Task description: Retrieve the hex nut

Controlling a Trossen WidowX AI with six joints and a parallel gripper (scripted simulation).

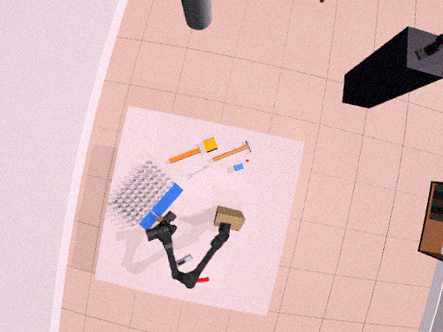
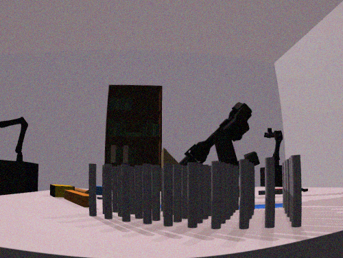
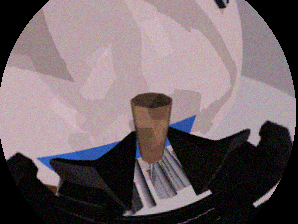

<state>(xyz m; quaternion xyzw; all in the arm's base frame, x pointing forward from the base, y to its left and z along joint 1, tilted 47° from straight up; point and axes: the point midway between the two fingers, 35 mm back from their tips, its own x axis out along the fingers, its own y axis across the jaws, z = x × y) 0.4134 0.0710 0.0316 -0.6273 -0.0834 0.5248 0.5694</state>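
The blue taped strip is 4 cm ahead of my gripper tip, 8 cm to the right of it and 3 cm below it. Round my gripper tip: red-handled tool (28 cm behind, 40 cm to the left, 3 cm below); then grey block (17 cm behind, 27 cm to the left, 2 cm below); then orange bar (8 cm behind, 47 cm to the right, 2 cm below).
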